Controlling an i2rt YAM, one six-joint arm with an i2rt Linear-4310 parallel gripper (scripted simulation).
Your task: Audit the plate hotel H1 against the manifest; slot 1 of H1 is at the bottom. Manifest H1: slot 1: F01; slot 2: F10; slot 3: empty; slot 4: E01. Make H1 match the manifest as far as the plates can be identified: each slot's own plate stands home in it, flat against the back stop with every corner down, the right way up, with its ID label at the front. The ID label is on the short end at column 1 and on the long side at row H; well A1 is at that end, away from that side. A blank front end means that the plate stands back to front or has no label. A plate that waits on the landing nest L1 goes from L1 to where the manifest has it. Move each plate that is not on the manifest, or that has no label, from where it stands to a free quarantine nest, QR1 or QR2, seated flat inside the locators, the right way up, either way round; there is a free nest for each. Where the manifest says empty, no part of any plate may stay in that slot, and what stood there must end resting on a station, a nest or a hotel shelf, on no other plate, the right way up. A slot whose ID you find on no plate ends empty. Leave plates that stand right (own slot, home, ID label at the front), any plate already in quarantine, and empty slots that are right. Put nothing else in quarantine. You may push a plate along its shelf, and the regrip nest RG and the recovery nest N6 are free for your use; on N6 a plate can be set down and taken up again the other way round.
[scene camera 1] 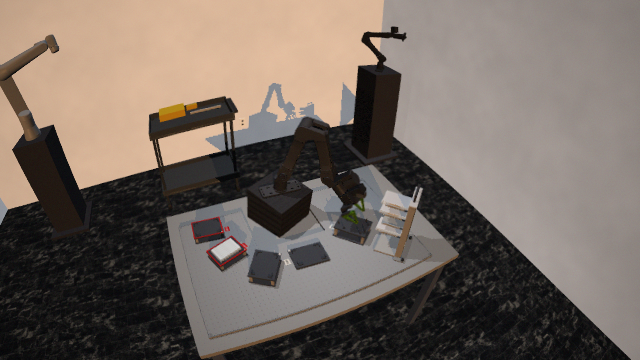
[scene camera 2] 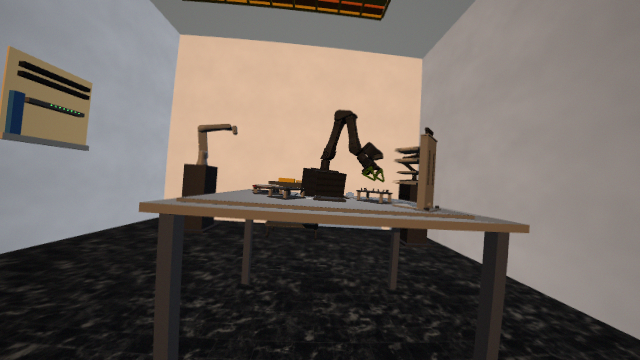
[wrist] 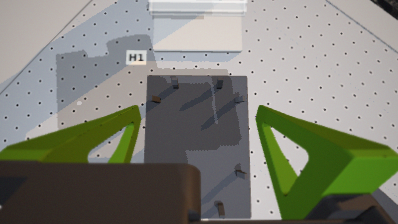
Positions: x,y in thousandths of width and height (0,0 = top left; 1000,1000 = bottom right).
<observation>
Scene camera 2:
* hotel back post: 665,540
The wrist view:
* gripper: 499,498
</observation>
